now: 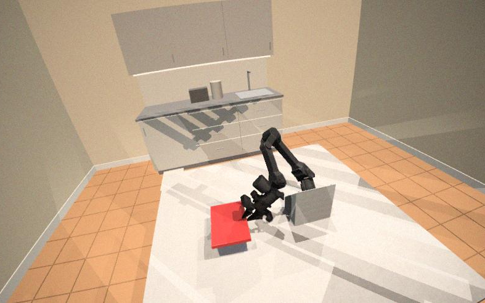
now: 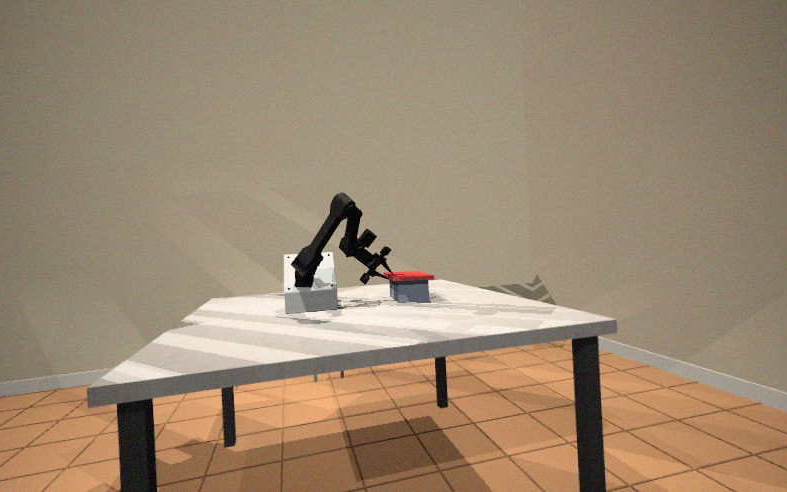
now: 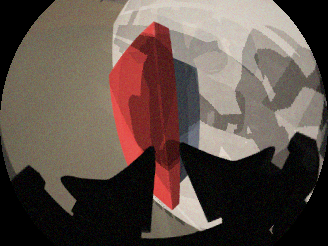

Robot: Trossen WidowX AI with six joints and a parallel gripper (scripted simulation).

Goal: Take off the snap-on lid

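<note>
Now: the red lid 7 cm ahead of my gripper tip. Also, from my gripper tip: storage box (8 cm ahead, 5 cm below, 1 cm to the left).
</note>
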